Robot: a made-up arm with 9 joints.
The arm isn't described. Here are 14 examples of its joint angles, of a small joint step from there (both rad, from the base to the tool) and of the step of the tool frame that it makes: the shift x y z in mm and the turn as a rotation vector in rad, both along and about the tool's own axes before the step.
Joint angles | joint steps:
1: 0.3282 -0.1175 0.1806 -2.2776 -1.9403 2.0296 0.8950 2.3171 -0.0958 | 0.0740 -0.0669 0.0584 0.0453 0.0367 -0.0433 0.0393 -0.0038 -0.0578
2: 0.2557 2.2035 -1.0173 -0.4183 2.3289 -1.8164 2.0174 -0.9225 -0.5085 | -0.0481 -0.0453 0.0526 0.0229 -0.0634 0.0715 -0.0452 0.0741 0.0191
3: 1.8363 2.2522 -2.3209 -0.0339 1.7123 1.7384 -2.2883 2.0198 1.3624 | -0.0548 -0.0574 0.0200 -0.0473 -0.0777 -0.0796 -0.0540 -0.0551 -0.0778
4: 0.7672 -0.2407 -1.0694 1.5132 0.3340 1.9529 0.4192 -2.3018 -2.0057 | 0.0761 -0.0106 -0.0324 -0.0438 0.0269 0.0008 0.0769 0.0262 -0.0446
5: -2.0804 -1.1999 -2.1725 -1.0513 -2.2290 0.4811 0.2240 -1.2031 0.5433 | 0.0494 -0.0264 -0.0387 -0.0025 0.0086 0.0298 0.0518 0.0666 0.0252
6: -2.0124 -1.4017 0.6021 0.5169 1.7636 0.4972 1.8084 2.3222 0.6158 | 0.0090 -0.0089 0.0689 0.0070 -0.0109 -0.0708 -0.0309 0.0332 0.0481
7: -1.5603 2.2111 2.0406 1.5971 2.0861 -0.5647 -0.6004 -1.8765 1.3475 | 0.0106 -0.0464 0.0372 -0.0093 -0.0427 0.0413 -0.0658 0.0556 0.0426
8: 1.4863 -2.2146 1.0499 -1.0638 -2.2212 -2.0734 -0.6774 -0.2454 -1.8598 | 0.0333 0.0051 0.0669 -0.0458 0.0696 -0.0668 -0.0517 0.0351 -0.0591
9: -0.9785 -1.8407 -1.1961 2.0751 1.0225 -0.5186 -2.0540 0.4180 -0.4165 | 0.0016 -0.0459 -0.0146 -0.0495 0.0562 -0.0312 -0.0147 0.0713 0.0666
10: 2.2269 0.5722 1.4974 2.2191 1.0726 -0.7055 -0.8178 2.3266 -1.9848 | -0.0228 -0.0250 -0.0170 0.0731 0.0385 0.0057 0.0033 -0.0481 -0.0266
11: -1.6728 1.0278 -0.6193 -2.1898 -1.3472 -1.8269 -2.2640 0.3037 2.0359 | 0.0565 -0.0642 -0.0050 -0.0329 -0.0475 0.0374 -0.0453 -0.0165 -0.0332
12: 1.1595 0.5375 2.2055 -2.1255 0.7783 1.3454 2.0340 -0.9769 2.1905 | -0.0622 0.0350 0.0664 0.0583 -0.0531 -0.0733 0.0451 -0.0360 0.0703
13: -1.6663 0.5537 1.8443 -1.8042 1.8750 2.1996 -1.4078 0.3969 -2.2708 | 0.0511 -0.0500 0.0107 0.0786 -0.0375 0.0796 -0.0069 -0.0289 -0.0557
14: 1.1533 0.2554 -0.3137 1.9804 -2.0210 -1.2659 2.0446 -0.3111 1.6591 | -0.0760 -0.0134 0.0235 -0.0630 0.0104 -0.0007 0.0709 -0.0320 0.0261
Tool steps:
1: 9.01 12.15 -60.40 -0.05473 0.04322 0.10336
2: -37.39 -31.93 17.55 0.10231 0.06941 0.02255
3: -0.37 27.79 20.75 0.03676 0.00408 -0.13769
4: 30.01 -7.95 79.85 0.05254 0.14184 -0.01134
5: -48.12 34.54 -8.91 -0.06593 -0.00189 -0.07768
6: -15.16 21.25 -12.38 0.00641 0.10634 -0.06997
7: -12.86 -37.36 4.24 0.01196 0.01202 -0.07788
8: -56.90 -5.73 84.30 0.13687 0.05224 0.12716
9: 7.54 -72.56 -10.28 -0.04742 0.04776 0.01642
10: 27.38 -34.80 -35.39 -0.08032 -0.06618 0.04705
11: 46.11 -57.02 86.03 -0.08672 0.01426 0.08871
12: -44.52 26.69 29.54 0.06472 0.00623 -0.04514
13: -41.08 15.41 -28.31 -0.07062 0.04662 0.21830
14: 20.38 -33.21 -48.23 0.05773 0.07154 -0.08002
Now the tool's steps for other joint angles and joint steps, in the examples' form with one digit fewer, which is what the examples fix.
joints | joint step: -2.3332 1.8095 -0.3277 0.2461 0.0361 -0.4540 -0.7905 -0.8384 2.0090 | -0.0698 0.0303 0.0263 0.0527 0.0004 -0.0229 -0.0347 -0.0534 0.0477
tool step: 25.9 -3.4 43.2 0.0297 -0.0342 0.0523
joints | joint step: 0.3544 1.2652 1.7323 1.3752 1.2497 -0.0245 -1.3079 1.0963 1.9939 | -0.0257 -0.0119 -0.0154 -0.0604 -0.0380 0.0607 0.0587 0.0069 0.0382
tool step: 12.7 33.7 -2.9 0.0184 -0.0107 0.0800
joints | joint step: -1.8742 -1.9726 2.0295 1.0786 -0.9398 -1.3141 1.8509 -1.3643 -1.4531 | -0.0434 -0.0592 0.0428 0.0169 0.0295 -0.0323 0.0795 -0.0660 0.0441
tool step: -14.1 6.3 -3.9 -0.0382 -0.0005 0.0094
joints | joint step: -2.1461 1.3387 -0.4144 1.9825 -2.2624 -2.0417 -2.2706 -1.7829 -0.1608 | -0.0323 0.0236 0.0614 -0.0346 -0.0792 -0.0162 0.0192 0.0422 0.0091
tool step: -6.0 -14.4 9.1 -0.0155 0.1212 0.0341
